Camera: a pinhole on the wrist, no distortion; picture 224 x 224 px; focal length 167.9 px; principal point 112.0 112.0 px. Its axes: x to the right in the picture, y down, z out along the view. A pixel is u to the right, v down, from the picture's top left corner.
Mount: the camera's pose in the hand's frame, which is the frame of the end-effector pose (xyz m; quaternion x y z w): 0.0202 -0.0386 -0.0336 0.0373 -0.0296 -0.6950 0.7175
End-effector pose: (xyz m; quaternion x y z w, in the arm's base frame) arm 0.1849 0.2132 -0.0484 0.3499 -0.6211 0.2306 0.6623
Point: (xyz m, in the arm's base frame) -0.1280 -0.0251 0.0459
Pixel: 56.9 156.7
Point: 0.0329 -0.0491 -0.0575
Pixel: 120.7 120.6
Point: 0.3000 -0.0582 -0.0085
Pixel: outside the picture
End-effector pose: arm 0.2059 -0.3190 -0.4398 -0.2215 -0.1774 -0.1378 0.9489
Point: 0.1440 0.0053 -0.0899
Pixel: 53.2 131.2
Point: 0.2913 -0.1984 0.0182
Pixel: 112.4 213.3
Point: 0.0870 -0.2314 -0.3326
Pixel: 80.1 46.5
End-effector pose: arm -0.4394 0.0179 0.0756 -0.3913 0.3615 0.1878 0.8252
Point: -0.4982 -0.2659 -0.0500
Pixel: behind the camera
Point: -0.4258 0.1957 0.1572
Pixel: 32.0 78.7
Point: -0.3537 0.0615 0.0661
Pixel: 78.6 207.7
